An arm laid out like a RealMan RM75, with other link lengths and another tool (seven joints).
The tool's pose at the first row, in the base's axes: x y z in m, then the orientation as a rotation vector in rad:
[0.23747 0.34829 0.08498 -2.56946 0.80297 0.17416]
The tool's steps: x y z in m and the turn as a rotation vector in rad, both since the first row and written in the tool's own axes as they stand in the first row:
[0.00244 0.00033 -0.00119 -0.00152 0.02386 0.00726]
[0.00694 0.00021 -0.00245 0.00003 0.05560 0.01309]
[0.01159 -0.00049 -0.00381 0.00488 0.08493 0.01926]
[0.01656 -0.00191 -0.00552 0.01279 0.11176 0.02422]
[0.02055 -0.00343 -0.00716 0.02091 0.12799 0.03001]
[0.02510 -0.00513 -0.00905 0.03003 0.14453 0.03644]
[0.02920 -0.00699 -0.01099 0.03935 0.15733 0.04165]
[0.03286 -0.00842 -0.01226 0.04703 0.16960 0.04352]
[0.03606 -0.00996 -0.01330 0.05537 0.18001 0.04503]
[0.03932 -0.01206 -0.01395 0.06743 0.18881 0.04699]
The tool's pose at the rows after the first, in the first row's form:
[0.23928 0.34627 0.08532 -2.57490 0.82128 0.14666]
[0.24304 0.34349 0.08540 -2.57967 0.84019 0.10713]
[0.24725 0.34102 0.08573 -2.58005 0.85815 0.06922]
[0.25213 0.33876 0.08658 -2.57688 0.87313 0.03280]
[0.25626 0.33710 0.08763 -2.57051 0.88530 0.01026]
[0.26095 0.33518 0.08885 -2.56281 0.89818 -0.01287]
[0.26536 0.33358 0.09027 -2.55445 0.90805 -0.03157]
[0.26917 0.33219 0.09104 -2.54871 0.91359 -0.04991]
[0.27267 0.33122 0.09177 -2.54204 0.91789 -0.06617]
[0.27654 0.33081 0.09233 -2.53125 0.92160 -0.08159]

